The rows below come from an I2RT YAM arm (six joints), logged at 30 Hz.
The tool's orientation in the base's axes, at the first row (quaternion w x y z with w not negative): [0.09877 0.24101 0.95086 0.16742]
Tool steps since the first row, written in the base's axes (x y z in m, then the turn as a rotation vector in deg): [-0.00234 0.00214 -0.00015 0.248 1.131 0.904]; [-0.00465 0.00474 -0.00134 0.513 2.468 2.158]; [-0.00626 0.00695 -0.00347 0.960 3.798 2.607]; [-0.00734 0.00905 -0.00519 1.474 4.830 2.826]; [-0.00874 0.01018 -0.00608 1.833 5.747 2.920]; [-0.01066 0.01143 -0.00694 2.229 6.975 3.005]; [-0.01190 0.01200 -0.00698 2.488 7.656 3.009]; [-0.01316 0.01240 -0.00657 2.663 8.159 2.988]
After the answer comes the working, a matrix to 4 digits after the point.
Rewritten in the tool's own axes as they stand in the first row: [0.00309 0.00072 0.00009 0.245 1.373 -0.463]; [0.00649 0.00146 0.00127 0.538 3.051 -1.189]; [0.00920 0.00182 0.00341 0.757 4.506 -1.124]; [0.01135 0.00247 0.00528 0.797 5.659 -0.909]; [0.01321 0.00248 0.00603 0.927 6.605 -0.651]; [0.01557 0.00239 0.00665 1.179 7.821 -0.291]; [0.01693 0.00232 0.00651 1.289 8.497 -0.040]; [0.01817 0.00226 0.00590 1.388 8.980 0.162]
The tool's axes in the first row as the columns of a matrix, in the base's axes (rounded; the answer above uses it unrounded):
[-0.8643 0.4253 0.2685]
[0.4914 0.8278 0.2708]
[-0.1071 0.3660 -0.9244]

